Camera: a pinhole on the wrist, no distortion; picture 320 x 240 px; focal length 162.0 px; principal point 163.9 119.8 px. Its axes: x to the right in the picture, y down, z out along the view. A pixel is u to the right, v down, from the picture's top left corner.
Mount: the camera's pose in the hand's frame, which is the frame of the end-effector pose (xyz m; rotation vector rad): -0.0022 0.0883 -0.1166 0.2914 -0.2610 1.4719
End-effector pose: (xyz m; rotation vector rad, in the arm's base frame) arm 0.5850 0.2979 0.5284 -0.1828 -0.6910 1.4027
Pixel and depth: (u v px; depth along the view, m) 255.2 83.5 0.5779
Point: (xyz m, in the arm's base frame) 0.1447 0.3323 0.9121
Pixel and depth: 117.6 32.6 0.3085
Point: 0.6085 0.3869 0.7474
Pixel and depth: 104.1 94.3 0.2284
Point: 0.6101 0.2917 0.6279
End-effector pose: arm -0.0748 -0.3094 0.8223 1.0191 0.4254 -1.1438
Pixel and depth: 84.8 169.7 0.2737
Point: -0.2449 -0.3446 0.8861
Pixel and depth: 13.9 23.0 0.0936
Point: -0.0702 -0.2856 0.7437
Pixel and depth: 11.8 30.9 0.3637
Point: -0.3600 -0.5050 0.5813
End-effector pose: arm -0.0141 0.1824 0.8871 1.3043 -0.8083 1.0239
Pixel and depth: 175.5 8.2 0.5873
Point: 0.2680 -0.1878 1.2745
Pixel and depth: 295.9 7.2 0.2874
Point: -0.0951 -0.0171 1.1862
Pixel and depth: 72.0 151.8 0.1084
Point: -0.0221 0.2139 0.8550
